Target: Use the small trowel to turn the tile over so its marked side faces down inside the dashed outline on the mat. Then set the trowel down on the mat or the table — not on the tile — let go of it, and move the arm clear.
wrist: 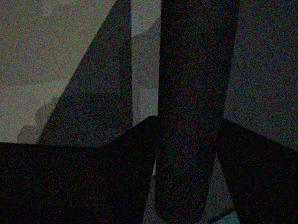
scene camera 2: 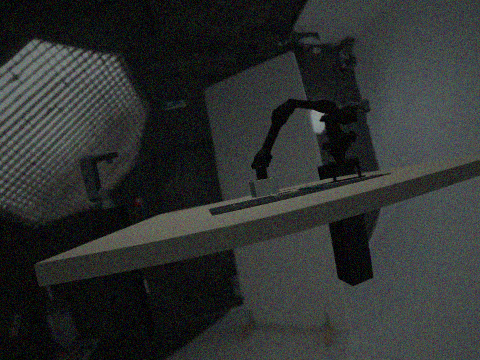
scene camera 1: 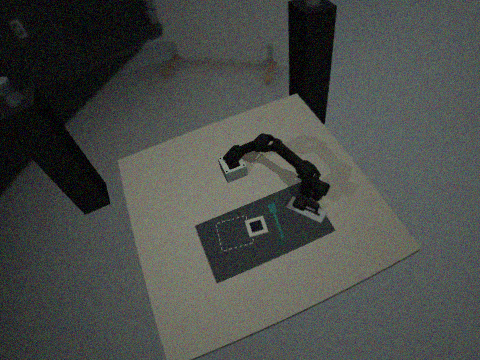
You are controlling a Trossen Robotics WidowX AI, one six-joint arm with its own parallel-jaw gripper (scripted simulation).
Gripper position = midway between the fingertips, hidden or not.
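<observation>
My gripper (scene camera 2: 342, 165) is visible to me, and I see the same gripper (wrist: 185, 124) from the wrist as well.
</observation>
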